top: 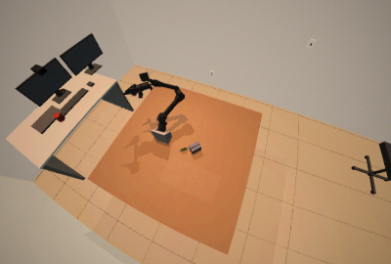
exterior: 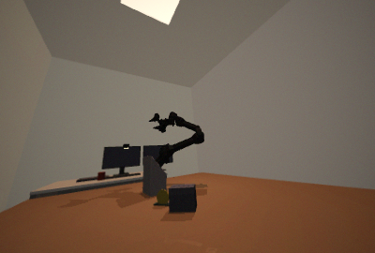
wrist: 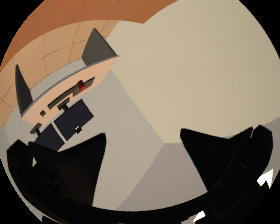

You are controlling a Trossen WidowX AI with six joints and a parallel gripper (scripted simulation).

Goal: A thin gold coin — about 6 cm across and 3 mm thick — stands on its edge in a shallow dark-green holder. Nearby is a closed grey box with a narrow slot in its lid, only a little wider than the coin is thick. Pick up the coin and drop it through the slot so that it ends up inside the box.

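My gripper tip is 510 mm short of the gold coin, 130 mm to the left of it and 440 mm above it.
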